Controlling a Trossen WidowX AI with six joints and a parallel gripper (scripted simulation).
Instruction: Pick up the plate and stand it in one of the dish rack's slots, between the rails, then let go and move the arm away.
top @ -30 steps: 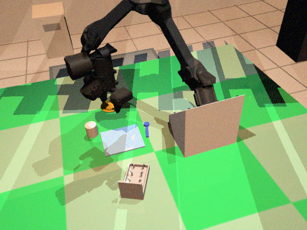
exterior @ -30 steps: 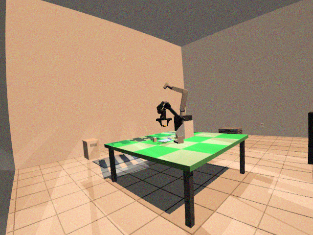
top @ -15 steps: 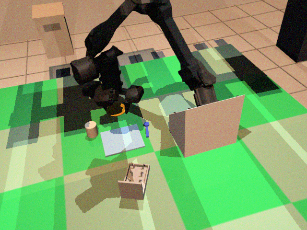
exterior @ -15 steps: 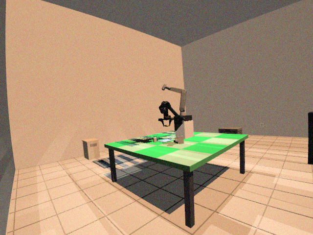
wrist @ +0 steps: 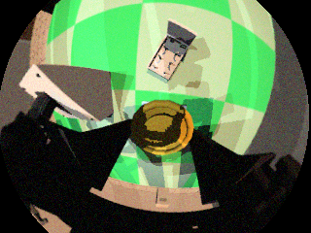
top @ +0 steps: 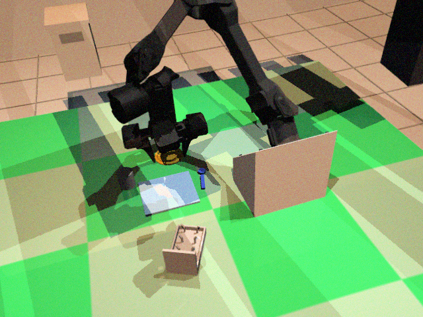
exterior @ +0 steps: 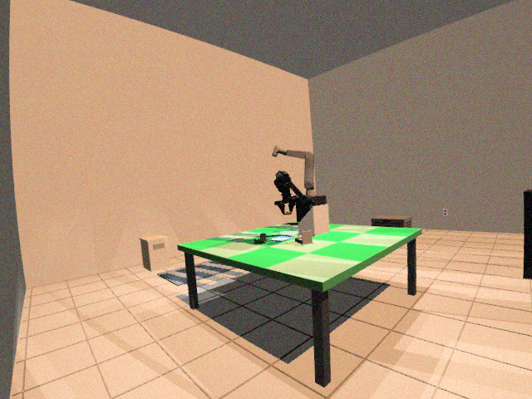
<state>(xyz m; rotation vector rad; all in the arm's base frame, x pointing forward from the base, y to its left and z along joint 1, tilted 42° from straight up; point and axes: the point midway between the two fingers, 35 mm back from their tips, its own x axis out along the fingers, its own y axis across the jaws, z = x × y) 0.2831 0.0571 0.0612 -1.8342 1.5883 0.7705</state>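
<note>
My gripper tip is 1 cm past the dish rack, 14 cm to the right of it and 16 cm above it. The rest, counted from my gripper tip: plate 1 cm above; then blue spoon 9 cm behind, 11 cm to the right, 18 cm below; then pale blue mat 2 cm ahead, 7 cm to the right, 18 cm below.
</note>
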